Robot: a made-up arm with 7 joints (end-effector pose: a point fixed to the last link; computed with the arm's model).
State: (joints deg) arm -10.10 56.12 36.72 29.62 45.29 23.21 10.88
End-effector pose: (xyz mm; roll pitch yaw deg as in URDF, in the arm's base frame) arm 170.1 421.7 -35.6 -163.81 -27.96 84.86
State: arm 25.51 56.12 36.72 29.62 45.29 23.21 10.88
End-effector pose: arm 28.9 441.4 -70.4 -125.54 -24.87 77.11
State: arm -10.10 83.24 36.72 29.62 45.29 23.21 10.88
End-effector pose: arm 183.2 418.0 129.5 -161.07 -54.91 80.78
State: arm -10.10 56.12 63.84 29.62 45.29 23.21 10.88
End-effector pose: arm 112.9 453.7 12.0 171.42 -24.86 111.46
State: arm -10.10 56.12 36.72 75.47 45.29 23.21 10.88
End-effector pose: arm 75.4 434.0 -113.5 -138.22 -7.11 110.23
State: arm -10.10 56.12 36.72 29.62 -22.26 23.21 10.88
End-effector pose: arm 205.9 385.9 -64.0 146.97 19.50 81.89
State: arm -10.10 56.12 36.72 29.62 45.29 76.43 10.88
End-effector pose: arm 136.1 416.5 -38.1 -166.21 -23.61 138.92
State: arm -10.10 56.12 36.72 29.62 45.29 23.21 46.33
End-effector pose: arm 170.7 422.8 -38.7 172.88 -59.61 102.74
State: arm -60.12 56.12 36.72 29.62 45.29 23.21 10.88
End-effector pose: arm 276.9 368.5 128.5 142.46 -23.99 95.69
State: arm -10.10 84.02 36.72 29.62 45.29 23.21 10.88
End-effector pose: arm 183.5 416.8 134.1 -160.92 -55.69 80.59
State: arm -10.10 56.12 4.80 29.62 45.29 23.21 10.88
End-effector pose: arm 195.3 370.3 -111.4 -136.90 -18.76 55.72
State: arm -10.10 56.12 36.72 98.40 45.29 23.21 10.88
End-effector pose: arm 22.4 408.1 -135.0 -122.97 -1.66 125.39
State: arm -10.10 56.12 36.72 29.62 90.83 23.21 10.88
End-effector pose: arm 165.4 421.3 4.5 -111.29 -50.78 53.96
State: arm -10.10 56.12 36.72 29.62 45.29 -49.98 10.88
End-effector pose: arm 196.8 384.4 -36.6 -156.50 -27.77 8.50
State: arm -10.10 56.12 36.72 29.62 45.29 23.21 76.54
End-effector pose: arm 171.7 424.9 -40.3 99.99 -71.09 171.59
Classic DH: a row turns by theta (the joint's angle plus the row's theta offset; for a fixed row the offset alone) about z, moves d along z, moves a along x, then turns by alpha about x. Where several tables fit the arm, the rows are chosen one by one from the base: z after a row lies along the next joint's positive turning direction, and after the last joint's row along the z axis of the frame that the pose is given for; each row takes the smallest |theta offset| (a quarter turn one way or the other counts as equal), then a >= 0, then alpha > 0; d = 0 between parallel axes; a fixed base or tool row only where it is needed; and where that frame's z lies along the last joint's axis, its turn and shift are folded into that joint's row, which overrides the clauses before.
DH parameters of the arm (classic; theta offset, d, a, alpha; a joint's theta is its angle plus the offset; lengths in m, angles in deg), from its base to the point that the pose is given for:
base (fixed): -4.07 0.0555 0.0124 -74.51
joint 1: -75.12 0.0809 -0.0259 -90
joint 2: 74 0.0054 -0.028 90
joint 3: 90 -0.2245 0.0532 -90
joint 4: -90 -0.016 0.0188 -90
joint 5: 0 0.1218 -0.027 90
joint 6: 90 -0.024 0.0436 90
joint 7: 5.45 -0.0054 -0.0052 115.94
tool (fixed): -18.46 -0.0017 0 0

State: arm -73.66 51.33 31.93 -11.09 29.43 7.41 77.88
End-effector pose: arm 250.7 253.1 237.9 37.36 3.16 143.27
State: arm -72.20 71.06 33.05 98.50 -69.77 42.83 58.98
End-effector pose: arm 298.8 363.1 107.2 -102.98 77.80 -118.17
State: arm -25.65 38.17 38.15 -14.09 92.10 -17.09 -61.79
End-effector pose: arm 226.0 300.9 37.9 -117.66 -4.28 46.36
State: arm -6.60 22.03 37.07 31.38 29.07 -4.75 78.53
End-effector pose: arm 151.8 308.1 -229.1 138.89 -33.59 119.79
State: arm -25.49 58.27 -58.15 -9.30 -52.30 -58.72 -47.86
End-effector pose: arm 152.6 128.7 -140.7 125.84 -9.86 -77.39
